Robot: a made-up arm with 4 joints.
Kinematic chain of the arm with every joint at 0, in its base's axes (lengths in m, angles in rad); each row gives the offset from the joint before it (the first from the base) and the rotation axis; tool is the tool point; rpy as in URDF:
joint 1: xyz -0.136 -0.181 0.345 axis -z
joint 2: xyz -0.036 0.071 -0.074 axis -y
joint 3: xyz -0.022 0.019 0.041 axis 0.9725 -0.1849 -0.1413
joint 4: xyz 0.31 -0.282 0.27 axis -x
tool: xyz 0.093 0.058 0.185 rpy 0 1.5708 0
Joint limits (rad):
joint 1: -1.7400..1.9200
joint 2: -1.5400..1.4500
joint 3: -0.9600..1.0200
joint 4: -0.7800..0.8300
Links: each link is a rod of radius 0.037 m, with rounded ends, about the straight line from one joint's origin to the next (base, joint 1, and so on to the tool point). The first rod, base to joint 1, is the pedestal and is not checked.
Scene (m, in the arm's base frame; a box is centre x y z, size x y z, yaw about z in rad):
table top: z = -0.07
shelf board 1: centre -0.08 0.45 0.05 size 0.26 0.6 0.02 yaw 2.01
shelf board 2: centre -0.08 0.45 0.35 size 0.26 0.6 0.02 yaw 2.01
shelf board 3: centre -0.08 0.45 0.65 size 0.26 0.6 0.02 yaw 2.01
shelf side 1: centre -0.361 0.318 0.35 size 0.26 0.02 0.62 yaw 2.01
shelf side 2: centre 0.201 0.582 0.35 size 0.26 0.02 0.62 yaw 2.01
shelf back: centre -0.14 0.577 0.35 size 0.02 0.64 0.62 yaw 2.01
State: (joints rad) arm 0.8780 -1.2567 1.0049 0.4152
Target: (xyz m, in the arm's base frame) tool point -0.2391 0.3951 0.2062
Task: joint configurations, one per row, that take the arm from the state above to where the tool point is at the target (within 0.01 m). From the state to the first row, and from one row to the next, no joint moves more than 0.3 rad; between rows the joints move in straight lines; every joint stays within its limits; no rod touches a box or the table.
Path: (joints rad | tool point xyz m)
1: 0.5960 -1.2083 0.8054 0.4268 | -0.0854 -0.6599 0.0876
2: 0.3140 -1.1598 0.6060 0.4383 | 0.1429 -0.5945 0.1130
3: 0.0320 -1.1114 0.4065 0.4499 | 0.3170 -0.4289 0.1392
4: -0.2500 -1.0630 0.2070 0.4615 | 0.3971 -0.1993 0.1639
5: -0.5320 -1.0146 0.0076 0.4730 | 0.3646 0.0446 0.1850
6: -0.8140 -0.9661 -0.1919 0.4846 | 0.2258 0.2505 0.2002
7: -1.0960 -0.9177 -0.3914 0.4962 | 0.0097 0.3756 0.2078
8: -1.3780 -0.8693 -0.5909 0.5077 | -0.2391 0.3951 0.2062

